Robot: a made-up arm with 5 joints. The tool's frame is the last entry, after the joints.
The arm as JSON. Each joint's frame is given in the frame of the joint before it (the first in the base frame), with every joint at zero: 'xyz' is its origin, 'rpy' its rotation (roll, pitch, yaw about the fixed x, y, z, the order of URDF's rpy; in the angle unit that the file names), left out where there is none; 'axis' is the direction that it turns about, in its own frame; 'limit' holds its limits. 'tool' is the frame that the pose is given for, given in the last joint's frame.
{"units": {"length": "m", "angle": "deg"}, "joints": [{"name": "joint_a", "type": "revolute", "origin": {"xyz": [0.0, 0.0, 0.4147]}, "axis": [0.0, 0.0, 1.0], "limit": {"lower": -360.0, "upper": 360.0}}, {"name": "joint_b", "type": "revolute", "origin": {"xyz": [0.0, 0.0, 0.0]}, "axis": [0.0, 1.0, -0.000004], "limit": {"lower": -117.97, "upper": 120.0}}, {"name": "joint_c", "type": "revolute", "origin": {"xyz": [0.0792, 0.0, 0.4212]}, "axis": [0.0, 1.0, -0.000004], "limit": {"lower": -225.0, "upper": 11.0}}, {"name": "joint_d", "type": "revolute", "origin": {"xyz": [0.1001, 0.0, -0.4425]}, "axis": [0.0, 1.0, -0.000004], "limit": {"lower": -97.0, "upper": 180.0}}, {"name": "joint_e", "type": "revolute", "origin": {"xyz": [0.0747, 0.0, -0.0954]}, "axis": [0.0, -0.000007, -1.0], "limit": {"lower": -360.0, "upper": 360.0}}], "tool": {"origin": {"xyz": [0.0, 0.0, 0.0], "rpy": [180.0, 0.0, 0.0]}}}
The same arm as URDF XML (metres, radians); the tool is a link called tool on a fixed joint. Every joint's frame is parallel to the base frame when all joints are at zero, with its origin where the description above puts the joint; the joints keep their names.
<robot name="arm">
<link name="base"/>
<link name="link1"/>
<link name="link2"/>
<link name="link3"/>
<link name="link4"/>
<link name="link5"/>
<link name="tool"/>
<joint name="joint_a" type="revolute"><parent link="base"/><child link="link1"/><origin xyz="0 0 0.4147"/><axis xyz="0 0 1"/><limit lower="-6.2832" upper="6.2832"/></joint>
<joint name="joint_b" type="revolute"><parent link="link1"/><child link="link2"/><origin xyz="0 0 0"/><axis xyz="0 1 0"/><limit lower="-2.059" upper="2.0944"/></joint>
<joint name="joint_c" type="revolute"><parent link="link2"/><child link="link3"/><origin xyz="0.0792 0 0.4212"/><axis xyz="0 1 0"/><limit lower="-3.927" upper="0.192"/></joint>
<joint name="joint_d" type="revolute"><parent link="link3"/><child link="link4"/><origin xyz="0.1001 0 -0.4425"/><axis xyz="0 1 0"/><limit lower="-1.693" upper="3.1416"/></joint>
<joint name="joint_e" type="revolute"><parent link="link4"/><child link="link5"/><origin xyz="0.0747 0 -0.0954"/><axis xyz="0 0 -1"/><limit lower="-6.2832" upper="6.2832"/></joint>
<joint name="tool_fixed" type="fixed"><parent link="link5"/><child link="tool"/><origin xyz="0 0 0" rpy="3.1416 0 0"/></joint>
</robot>

